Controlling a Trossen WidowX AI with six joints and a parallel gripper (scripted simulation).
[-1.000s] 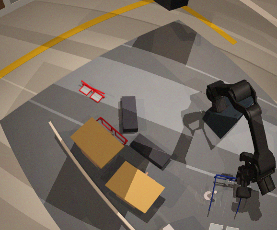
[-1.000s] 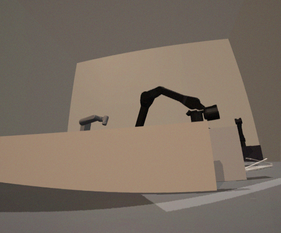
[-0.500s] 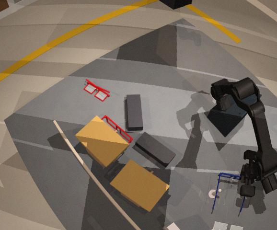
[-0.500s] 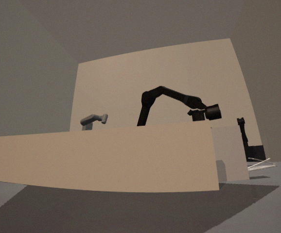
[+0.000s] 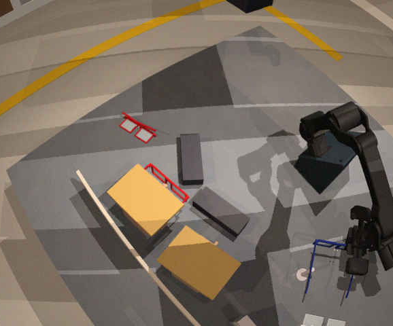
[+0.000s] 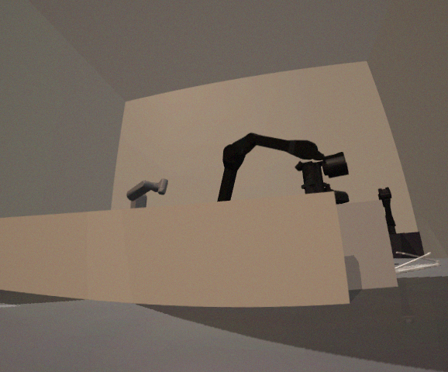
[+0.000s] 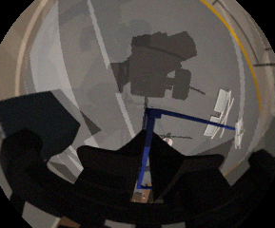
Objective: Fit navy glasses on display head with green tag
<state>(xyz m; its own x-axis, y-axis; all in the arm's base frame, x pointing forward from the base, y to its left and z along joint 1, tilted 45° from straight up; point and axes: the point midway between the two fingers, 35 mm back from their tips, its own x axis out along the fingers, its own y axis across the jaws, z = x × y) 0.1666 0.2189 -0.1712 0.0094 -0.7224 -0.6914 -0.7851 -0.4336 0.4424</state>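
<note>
Right now the peg is 110 mm ahead of my gripper tip, 80 mm below it and 30 mm to the right of it. From my gripper tip the other things lie so: cream board: 450 mm ahead, 350 mm to the right, 50 mm below.
</note>
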